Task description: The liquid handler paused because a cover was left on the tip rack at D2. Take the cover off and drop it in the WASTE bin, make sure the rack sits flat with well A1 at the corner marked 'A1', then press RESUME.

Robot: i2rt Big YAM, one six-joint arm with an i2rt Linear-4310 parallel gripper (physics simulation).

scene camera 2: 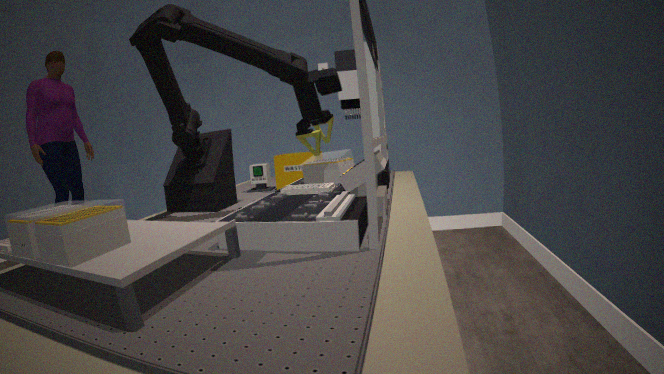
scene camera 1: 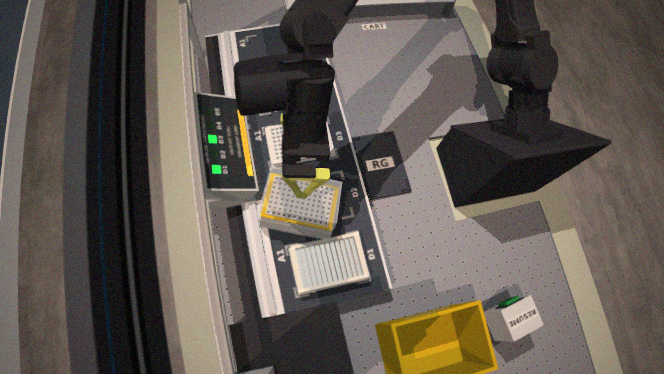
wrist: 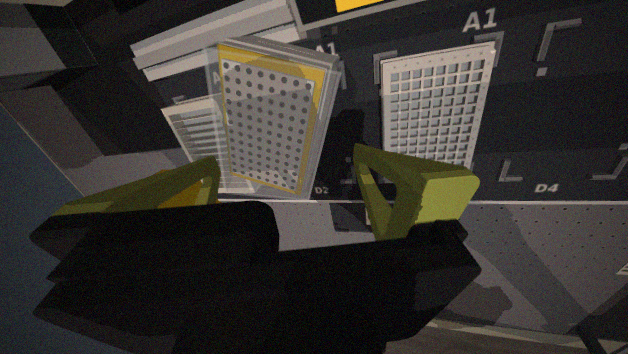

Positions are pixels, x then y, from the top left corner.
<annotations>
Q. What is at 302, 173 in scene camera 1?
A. The gripper.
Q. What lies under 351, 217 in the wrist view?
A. An RG pad.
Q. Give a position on a yellow WASTE bin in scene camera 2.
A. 287, 166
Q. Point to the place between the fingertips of the gripper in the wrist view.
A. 286, 157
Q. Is the gripper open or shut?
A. Open.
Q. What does the gripper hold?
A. Nothing.
</annotations>
